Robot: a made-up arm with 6 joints. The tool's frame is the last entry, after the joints.
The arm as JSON. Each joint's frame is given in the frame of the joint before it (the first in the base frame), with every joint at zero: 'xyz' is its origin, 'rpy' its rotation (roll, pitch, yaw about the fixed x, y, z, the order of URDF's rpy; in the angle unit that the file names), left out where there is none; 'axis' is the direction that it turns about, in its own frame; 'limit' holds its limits. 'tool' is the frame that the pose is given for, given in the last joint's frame.
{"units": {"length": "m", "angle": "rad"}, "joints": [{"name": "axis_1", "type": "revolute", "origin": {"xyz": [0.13, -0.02, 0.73]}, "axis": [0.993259, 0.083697, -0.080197], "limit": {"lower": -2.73, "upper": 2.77}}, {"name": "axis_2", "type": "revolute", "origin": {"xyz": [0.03, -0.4, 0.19]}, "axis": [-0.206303, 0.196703, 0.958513], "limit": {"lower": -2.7, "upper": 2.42}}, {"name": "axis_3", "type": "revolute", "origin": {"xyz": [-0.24, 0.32, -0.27]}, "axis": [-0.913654, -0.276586, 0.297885], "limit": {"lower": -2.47, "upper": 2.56}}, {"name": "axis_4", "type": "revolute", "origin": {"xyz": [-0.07, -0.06, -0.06]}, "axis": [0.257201, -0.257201, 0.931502], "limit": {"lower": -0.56, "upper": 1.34}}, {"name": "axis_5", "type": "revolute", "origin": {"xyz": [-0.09, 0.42, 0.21]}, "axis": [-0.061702, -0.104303, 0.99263], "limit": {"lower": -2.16, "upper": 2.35}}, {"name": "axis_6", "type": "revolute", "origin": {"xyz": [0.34, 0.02, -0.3]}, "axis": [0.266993, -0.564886, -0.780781], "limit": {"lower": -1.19, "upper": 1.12}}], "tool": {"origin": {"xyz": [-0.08, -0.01, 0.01], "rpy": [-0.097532, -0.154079, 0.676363]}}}
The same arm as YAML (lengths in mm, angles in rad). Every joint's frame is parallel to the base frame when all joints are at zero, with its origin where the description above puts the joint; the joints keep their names.
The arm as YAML. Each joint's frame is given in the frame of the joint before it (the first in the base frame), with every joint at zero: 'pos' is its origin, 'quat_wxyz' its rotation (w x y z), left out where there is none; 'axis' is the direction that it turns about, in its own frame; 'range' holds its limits. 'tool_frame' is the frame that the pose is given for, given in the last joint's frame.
length_unit: mm
angle_unit: rad
joints:
  - joint: axis_1
    pos: [130.0, -20.0, 730.0]
    axis: [0.993259, 0.083697, -0.080197]
    range: [-2.73, 2.77]
  - joint: axis_2
    pos: [30.0, -400.0, 190.0]
    axis: [-0.206303, 0.196703, 0.958513]
    range: [-2.7, 2.42]
  - joint: axis_3
    pos: [-240.0, 320.0, -270.0]
    axis: [-0.913654, -0.276586, 0.297885]
    range: [-2.47, 2.56]
  - joint: axis_4
    pos: [-70.0, -60.0, -60.0]
    axis: [0.257201, -0.257201, 0.931502]
    range: [-0.56, 1.34]
  - joint: axis_5
    pos: [-90.0, 420.0, 210.0]
    axis: [-0.061702, -0.104303, 0.99263]
    range: [-2.16, 2.35]
  - joint: axis_6
    pos: [340.0, 20.0, -300.0]
    axis: [0.266993, -0.564886, -0.780781]
    range: [-1.19, 1.12]
tool_frame:
  pos: [-80.0, -10.0, 10.0]
  quat_wxyz: [0.940688, -0.020345, -0.088643, 0.326856]

